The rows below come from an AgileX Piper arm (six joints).
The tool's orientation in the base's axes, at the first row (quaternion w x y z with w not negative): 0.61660 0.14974 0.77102 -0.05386
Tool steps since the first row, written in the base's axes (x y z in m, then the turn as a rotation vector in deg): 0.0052 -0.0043 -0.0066 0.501 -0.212 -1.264; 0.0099 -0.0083 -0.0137 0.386 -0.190 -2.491; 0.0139 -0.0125 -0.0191 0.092 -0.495 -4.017; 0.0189 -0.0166 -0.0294 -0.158 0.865 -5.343; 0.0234 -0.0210 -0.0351 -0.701 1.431 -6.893; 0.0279 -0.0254 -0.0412 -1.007 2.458 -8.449; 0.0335 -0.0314 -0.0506 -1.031 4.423 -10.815; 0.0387 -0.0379 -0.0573 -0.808 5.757 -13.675; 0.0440 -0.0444 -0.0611 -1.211 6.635 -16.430; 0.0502 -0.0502 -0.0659 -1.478 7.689 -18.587; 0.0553 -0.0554 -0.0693 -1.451 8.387 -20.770; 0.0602 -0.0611 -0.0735 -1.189 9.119 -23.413
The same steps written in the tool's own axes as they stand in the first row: 0.0047 -0.0032 0.0076 1.090 -0.181 0.821; 0.0100 -0.0063 0.0147 2.302 -0.319 0.994; 0.0137 -0.0097 0.0208 3.785 -0.851 1.158; 0.0220 -0.0131 0.0290 5.340 0.231 0.870; 0.0259 -0.0165 0.0357 7.037 0.450 0.573; 0.0302 -0.0200 0.0425 8.770 1.176 0.376; 0.0372 -0.0250 0.0515 11.386 2.794 0.381; 0.0416 -0.0303 0.0597 14.328 3.836 0.901; 0.0432 -0.0353 0.0673 17.214 4.270 0.933; 0.0457 -0.0394 0.0758 19.525 4.972 0.906; 0.0471 -0.0432 0.0827 21.746 5.420 1.254; 0.0493 -0.0476 0.0898 24.371 5.925 1.921
